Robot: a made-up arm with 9 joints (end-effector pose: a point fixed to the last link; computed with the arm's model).
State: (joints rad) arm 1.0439 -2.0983 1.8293 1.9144 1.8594 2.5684 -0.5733 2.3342 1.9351
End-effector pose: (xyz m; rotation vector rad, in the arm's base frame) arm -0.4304 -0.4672 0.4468 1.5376 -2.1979 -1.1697
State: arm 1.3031 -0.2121 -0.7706 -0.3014 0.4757 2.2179 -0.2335 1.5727 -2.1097
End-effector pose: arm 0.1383 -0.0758 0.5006 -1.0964 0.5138 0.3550
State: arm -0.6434 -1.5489 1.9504 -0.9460 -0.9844 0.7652 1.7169 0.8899 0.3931
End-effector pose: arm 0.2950 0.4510 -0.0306 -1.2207 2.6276 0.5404
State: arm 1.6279 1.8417 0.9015 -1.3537 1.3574 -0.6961 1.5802 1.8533 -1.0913
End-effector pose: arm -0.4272 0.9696 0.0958 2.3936 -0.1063 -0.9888
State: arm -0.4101 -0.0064 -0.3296 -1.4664 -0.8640 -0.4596 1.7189 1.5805 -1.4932
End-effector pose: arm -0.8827 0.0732 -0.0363 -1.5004 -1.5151 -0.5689
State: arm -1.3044 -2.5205 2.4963 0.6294 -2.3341 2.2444 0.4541 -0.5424 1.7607
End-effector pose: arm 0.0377 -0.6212 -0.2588 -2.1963 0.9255 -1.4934
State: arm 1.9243 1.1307 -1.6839 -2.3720 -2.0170 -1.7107 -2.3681 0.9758 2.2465
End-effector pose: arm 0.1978 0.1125 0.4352 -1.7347 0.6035 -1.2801
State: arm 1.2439 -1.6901 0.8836 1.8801 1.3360 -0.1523 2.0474 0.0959 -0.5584
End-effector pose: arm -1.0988 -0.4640 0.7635 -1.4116 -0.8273 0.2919
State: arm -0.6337 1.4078 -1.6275 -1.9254 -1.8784 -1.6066 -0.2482 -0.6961 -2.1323
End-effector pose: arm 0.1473 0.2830 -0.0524 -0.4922 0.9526 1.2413
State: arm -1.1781 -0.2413 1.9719 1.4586 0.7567 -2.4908 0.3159 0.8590 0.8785
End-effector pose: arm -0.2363 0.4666 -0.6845 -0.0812 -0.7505 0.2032
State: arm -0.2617 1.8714 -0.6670 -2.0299 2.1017 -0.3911 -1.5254 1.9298 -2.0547
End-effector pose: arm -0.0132 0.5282 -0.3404 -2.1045 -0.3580 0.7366
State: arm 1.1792 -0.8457 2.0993 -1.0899 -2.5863 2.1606 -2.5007 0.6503 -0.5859
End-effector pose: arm -0.1535 0.1368 0.2787 1.5561 -2.4882 -0.5468
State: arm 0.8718 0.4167 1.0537 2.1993 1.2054 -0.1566 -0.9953 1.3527 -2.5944
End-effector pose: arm -0.0655 0.7692 0.2098 -1.1457 1.2050 -0.3648
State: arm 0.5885 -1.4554 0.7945 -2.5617 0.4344 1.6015 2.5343 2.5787 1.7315
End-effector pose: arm -0.7190 -0.6048 0.8313 -1.5494 0.1921 1.9747
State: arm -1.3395 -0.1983 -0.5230 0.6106 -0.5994 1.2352 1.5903 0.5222 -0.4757
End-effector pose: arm -0.6140 0.1097 0.3388 -1.4988 -0.6619 0.6011
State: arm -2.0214 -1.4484 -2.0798 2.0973 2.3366 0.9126 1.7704 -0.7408 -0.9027
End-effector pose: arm 0.3663 0.8170 -0.1508 -1.9718 1.2024 -0.8519
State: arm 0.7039 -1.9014 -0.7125 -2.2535 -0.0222 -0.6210 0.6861 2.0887 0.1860
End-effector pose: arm -0.7134 -0.3152 0.2615 -1.6665 0.2960 0.4585
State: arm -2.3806 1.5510 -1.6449 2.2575 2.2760 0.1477 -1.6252 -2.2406 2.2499
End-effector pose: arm -0.0556 0.0319 0.6482 0.0622 2.5855 0.5298
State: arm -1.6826 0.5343 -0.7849 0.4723 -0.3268 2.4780 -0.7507 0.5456 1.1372
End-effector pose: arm -0.2825 0.2507 0.3865 0.2737 0.4853 -0.0097
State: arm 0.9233 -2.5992 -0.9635 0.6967 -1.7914 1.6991 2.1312 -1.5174 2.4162
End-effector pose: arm 0.0930 -0.3347 0.3147 -1.3089 -0.2526 -0.5814
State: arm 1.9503 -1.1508 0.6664 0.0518 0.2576 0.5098 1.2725 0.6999 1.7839
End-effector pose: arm -0.2794 0.0442 -0.0170 -2.0598 0.9358 -0.6927
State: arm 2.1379 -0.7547 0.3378 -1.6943 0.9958 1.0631 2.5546 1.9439 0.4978
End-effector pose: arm -0.0699 -0.6798 1.1259 0.1351 0.2562 0.8469
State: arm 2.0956 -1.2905 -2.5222 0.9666 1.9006 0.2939 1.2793 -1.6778 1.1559
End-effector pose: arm 0.6302 0.4114 0.4132 -0.6020 0.5174 -0.9258
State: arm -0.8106 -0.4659 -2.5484 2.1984 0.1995 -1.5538 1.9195 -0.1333 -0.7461
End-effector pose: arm -0.8866 0.5324 -0.4614 1.5447 0.0354 -0.4069
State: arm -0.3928 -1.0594 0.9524 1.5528 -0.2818 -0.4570 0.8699 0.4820 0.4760
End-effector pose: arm 0.0223 0.5052 -0.2087 -0.4247 0.4097 -2.5782
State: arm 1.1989 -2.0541 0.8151 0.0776 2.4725 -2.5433 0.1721 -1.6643 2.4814
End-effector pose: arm -0.7950 -0.2834 0.2074 0.6513 -1.3950 1.0112
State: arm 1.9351 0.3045 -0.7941 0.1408 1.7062 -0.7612 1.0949 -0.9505 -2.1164
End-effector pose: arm -0.5718 -0.0277 0.1029 1.3061 1.5963 -1.5803
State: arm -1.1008 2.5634 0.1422 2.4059 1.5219 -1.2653 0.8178 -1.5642 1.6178
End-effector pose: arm 0.8717 -0.2089 0.4241 0.4323 1.7429 -0.8002
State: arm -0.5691 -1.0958 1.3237 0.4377 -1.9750 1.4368 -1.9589 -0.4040 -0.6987
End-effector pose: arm -0.1138 -0.0634 -0.5162 -0.4289 -2.8400 -0.2095
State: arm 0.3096 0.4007 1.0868 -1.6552 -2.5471 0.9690 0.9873 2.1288 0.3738
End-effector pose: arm -0.4862 0.2691 -0.3902 -1.1568 -1.2699 -1.0195
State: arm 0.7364 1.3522 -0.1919 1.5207 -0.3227 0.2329 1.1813 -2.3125 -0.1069
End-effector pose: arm 0.2319 -0.3684 0.1315 1.5798 2.1582 -0.5819
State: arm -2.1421 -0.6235 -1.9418 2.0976 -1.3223 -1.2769 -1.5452 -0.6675 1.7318
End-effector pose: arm 0.3924 0.3995 -0.0812 1.0671 -1.4732 0.1164
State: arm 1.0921 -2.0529 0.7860 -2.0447 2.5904 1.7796 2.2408 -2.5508 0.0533
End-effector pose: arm -0.6428 -0.1480 -0.1143 0.1615 -0.3663 -0.8794
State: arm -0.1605 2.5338 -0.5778 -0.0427 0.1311 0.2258 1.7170 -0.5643 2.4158
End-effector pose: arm -0.4630 0.3060 0.2359 -0.2281 -0.3355 1.6209
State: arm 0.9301 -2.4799 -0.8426 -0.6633 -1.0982 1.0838 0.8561 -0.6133 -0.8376
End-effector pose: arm 0.4696 -0.2662 0.2682 0.0225 1.5200 1.2222
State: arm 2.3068 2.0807 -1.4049 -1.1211 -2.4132 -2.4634 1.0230 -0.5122 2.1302
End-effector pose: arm 0.1587 0.1512 -0.0733 -1.3572 -1.5981 0.7190
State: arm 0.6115 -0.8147 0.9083 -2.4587 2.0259 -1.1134 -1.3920 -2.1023 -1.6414
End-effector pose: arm -0.4031 -0.1254 0.6335 -2.5990 1.0868 -1.0423
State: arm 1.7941 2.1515 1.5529 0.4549 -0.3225 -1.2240 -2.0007 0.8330 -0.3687
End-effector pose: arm -0.2687 -0.3361 0.1491 1.0670 -0.1523 1.4666
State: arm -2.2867 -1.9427 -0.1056 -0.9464 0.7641 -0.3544 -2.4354 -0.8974 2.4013
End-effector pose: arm -0.0317 -0.0219 0.4636 -0.2490 -2.8296 0.9233
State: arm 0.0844 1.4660 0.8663 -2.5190 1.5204 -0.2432 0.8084 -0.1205 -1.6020
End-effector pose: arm 0.3048 0.8483 -0.1607 0.8686 1.2800 1.7104
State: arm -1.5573 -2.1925 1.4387 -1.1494 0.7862 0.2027 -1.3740 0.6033 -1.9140
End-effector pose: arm 0.0963 0.1763 0.3555 -0.7427 1.3520 2.0866
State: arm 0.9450 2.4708 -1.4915 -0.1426 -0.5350 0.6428 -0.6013 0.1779 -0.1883
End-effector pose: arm 0.2647 0.1079 -0.0938 1.8398 0.7218 1.7331
